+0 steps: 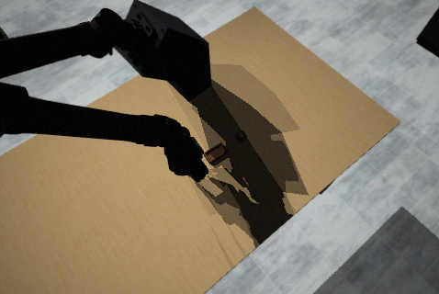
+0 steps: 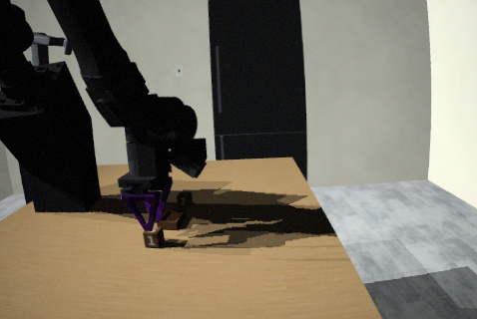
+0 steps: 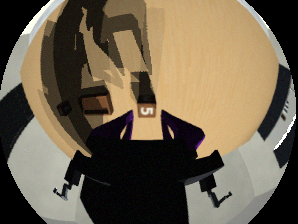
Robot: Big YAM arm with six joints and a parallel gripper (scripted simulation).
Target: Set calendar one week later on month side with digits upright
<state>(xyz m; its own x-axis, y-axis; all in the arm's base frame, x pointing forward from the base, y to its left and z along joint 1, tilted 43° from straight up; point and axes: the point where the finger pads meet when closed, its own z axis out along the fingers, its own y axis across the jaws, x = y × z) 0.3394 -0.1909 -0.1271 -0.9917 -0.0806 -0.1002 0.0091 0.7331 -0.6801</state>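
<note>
Now: the brown tray 110 mm to the left of my hand and 40 mm below it.
</note>
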